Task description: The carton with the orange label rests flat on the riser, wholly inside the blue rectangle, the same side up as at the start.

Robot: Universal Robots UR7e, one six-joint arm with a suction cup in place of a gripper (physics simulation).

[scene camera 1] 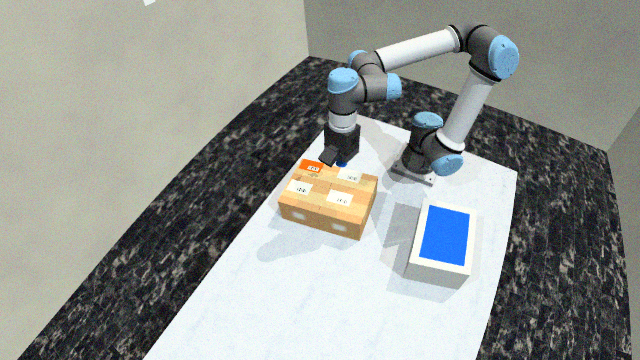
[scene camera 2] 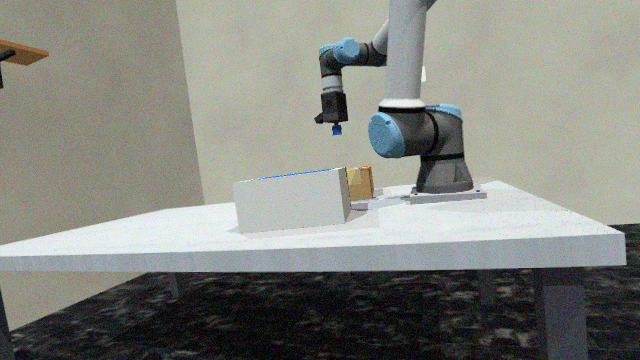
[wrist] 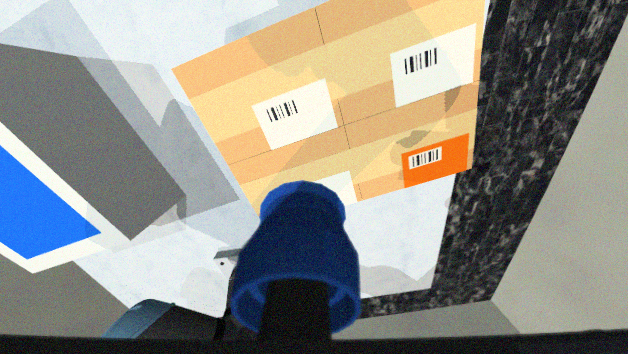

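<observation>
The carton with the orange label stands flat on the table in a tight two-by-two block with three white-labelled cartons. It is the back left one in scene camera 1, label up. My gripper, a blue suction cup, is open with nothing on it. It hangs above the block's height, apart from the cartons, and covers part of the back right carton in the wrist view. The pale riser bears the blue rectangle, which is bare.
The white-labelled cartons touch one another. The block stands near the left edge of the white table in scene camera 1. The arm's base stands behind the riser. A wooden shelf is on the wall.
</observation>
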